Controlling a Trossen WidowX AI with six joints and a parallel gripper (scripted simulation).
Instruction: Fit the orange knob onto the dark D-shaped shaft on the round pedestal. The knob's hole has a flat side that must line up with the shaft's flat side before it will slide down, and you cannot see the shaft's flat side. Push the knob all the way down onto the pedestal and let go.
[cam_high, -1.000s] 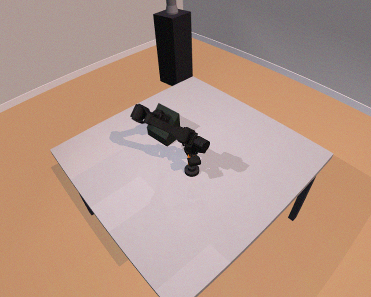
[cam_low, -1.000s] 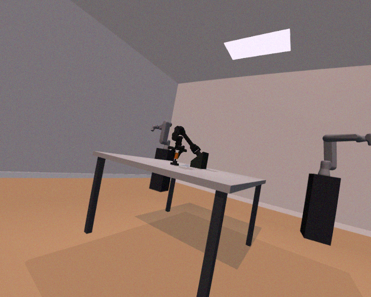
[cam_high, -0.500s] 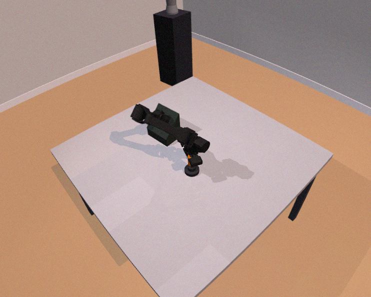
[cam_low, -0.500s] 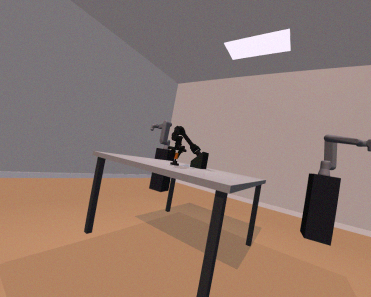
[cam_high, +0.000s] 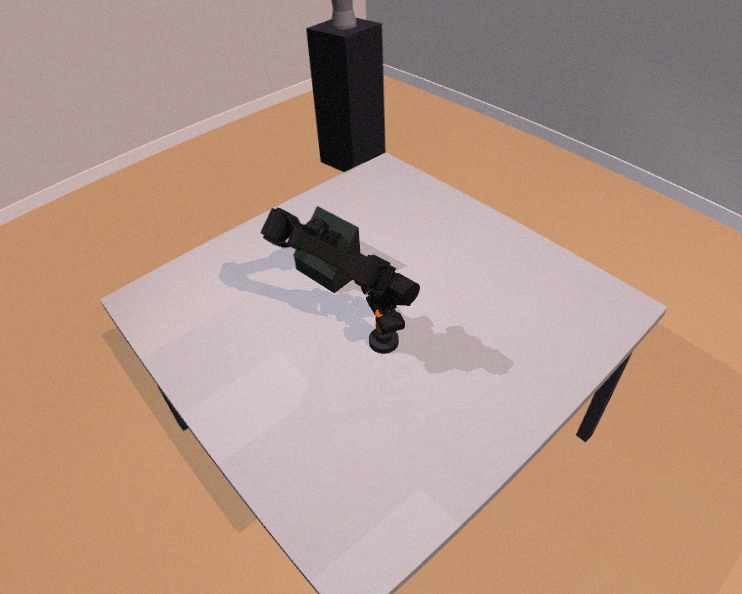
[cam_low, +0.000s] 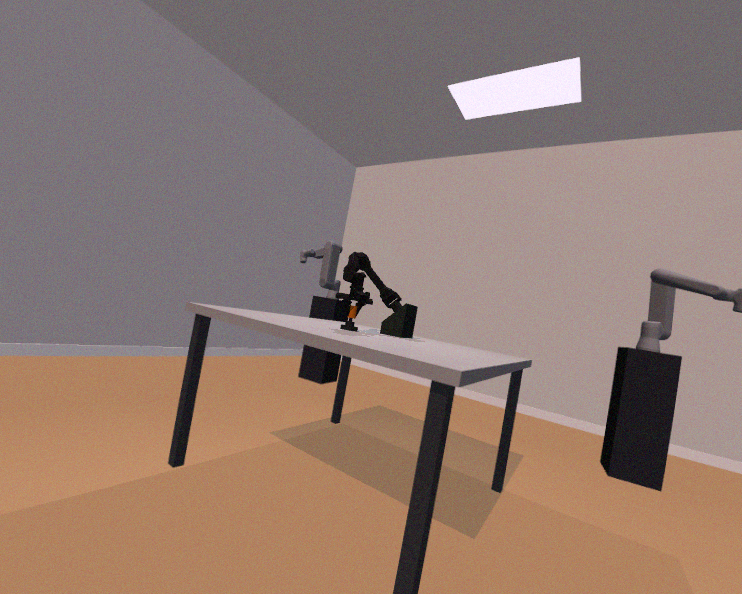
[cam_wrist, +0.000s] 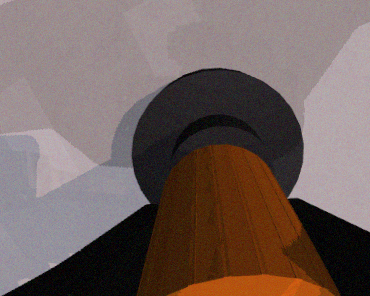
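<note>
Right now my gripper tip is 2 cm below the orange knob. From my gripper tip the other things lie so: round dark pedestal: 4 cm below.
</note>
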